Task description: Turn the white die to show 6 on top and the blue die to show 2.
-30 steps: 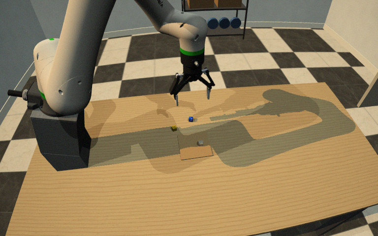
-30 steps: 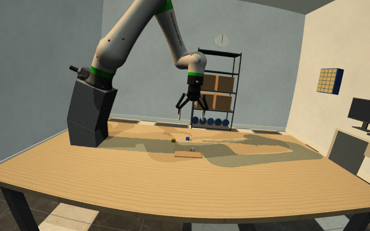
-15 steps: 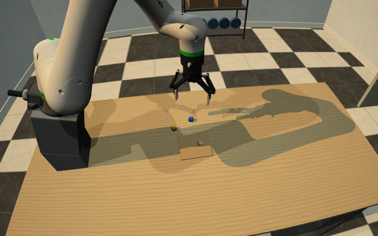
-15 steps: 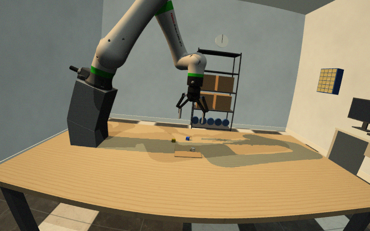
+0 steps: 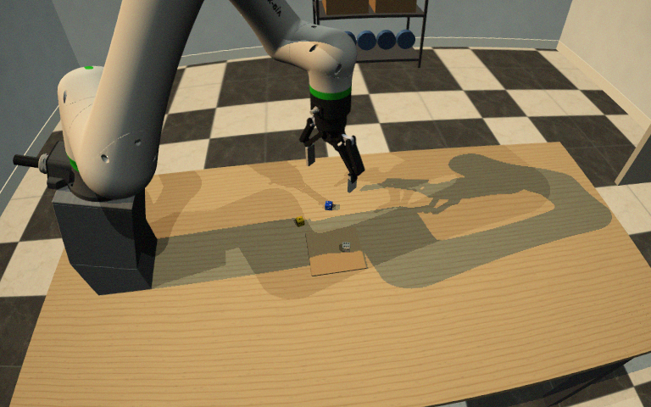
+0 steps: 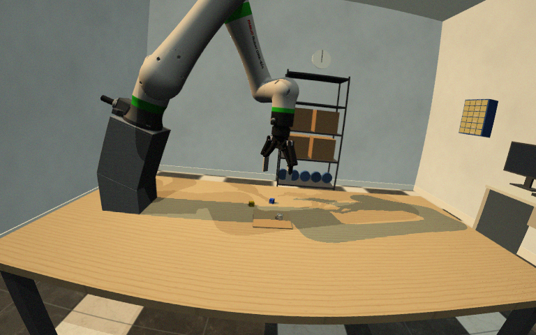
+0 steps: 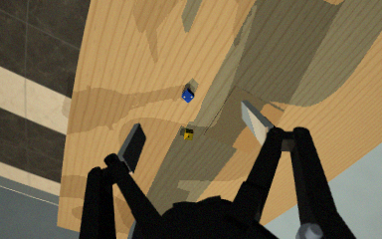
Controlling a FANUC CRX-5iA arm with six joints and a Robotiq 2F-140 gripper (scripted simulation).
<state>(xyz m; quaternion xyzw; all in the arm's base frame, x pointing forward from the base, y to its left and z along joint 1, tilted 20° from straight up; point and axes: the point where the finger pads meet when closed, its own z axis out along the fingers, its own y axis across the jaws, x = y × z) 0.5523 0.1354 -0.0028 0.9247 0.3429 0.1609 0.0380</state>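
The blue die is 13 cm below my hand and 1 cm behind it. Also, from my hand: white die (15 cm to the right, 12 cm below, 2 cm ahead); tan mat (15 cm to the right, 13 cm below, 1 cm behind); yellow die (13 cm below, 9 cm behind, 5 cm to the right).
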